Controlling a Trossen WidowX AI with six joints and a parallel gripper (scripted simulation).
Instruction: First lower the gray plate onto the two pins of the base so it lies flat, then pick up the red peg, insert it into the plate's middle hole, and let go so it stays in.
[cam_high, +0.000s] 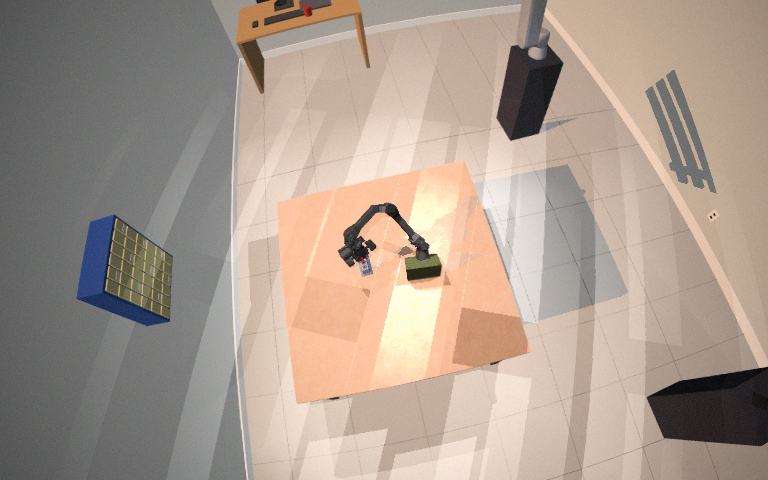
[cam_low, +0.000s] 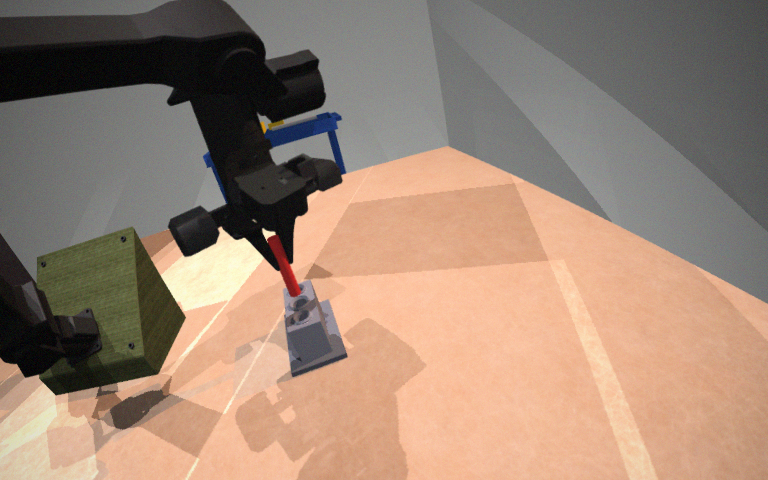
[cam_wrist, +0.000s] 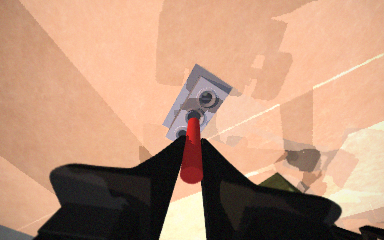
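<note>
Right now the gray plate is 70 mm below my gripper tip. Round my gripper tip: gray base: 100 mm below; red peg: right at my gripper tip.
</note>
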